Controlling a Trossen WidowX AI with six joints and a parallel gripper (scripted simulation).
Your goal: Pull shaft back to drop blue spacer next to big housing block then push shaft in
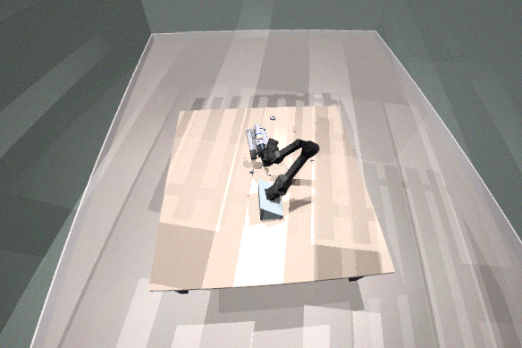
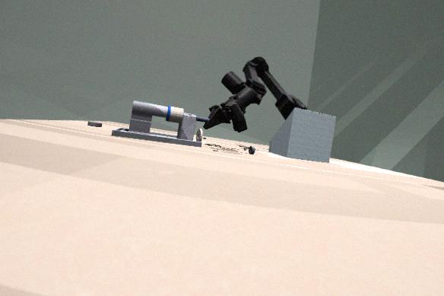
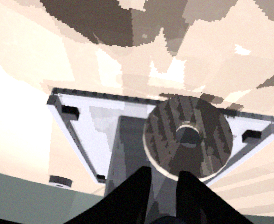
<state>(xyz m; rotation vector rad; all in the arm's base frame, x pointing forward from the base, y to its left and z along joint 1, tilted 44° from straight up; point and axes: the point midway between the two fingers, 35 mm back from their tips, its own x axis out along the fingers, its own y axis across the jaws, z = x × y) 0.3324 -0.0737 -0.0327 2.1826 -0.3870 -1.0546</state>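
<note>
My gripper tip is now 60 mm short of the dark shaft and 30 mm below it. Also, from my gripper tip: beige spacer (90 mm ahead, 20 mm above); blue spacer (120 mm ahead, 20 mm above); dark piece (130 mm behind, 100 mm to the left, 40 mm below).
</note>
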